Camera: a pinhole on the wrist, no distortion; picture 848 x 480 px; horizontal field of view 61.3 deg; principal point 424.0 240.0 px. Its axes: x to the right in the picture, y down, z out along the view. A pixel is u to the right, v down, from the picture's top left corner.
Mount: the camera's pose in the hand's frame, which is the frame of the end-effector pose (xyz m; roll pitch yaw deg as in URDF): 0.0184 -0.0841 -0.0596 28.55 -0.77 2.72
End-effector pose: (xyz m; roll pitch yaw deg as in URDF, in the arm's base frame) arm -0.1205 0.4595 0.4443 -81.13 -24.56 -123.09
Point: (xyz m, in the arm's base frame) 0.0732 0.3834 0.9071
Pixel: 626 33
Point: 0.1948 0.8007 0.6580
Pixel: outside the picture
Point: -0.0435 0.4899 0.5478
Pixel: 214 449
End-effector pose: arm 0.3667 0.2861 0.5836 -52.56 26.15 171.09
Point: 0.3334 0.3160 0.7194
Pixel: 174 385
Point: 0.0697 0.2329 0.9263
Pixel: 555 259
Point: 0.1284 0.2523 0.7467
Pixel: 734 400
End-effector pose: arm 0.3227 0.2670 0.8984 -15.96 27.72 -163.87
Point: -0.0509 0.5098 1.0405
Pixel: outside the picture
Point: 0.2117 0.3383 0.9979
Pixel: 478 388
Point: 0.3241 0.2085 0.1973
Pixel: behind the camera
